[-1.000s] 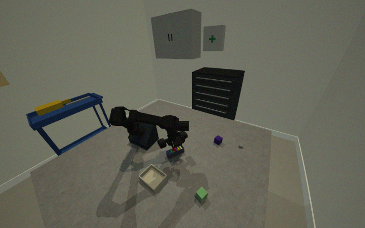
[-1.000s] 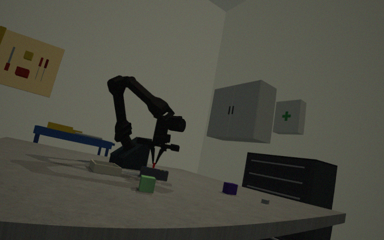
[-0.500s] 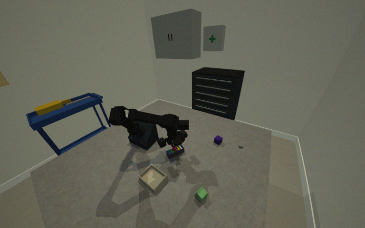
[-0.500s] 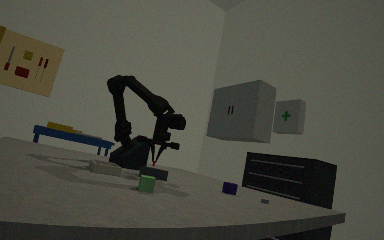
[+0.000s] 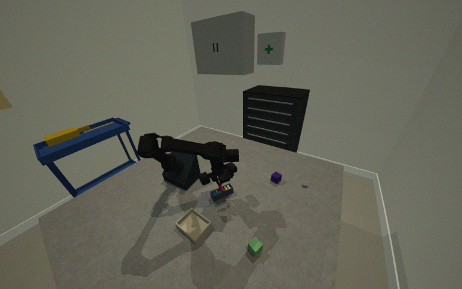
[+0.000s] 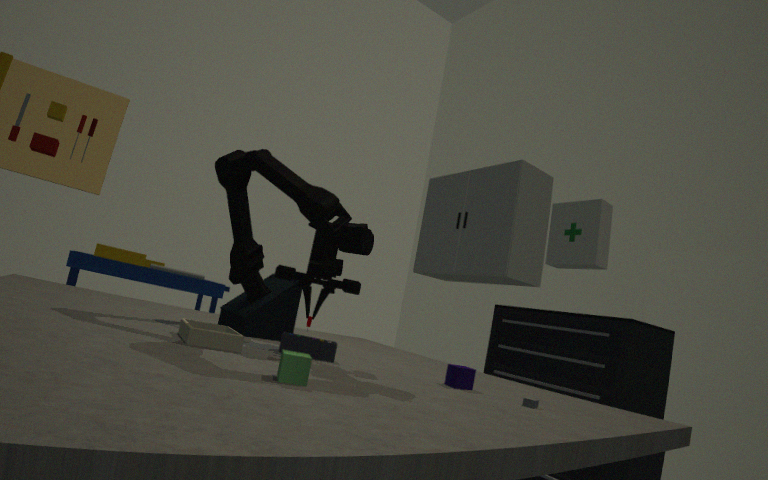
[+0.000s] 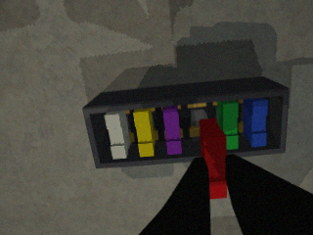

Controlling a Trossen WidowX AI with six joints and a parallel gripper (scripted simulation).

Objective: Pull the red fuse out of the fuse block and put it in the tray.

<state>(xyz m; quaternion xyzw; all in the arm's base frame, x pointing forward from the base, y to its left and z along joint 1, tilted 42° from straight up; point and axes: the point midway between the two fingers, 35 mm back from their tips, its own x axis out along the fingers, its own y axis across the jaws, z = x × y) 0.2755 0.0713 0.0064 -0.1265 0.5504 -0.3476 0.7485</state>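
My gripper tip is 20 mm short of the beige tray, 210 mm to the left of it and 80 mm above it. Also, from my gripper tip: purple cube 200 mm ahead, 280 mm to the left, 60 mm below; then green cube 290 mm ahead, 120 mm to the right, 60 mm below; then red fuse 10 mm below.
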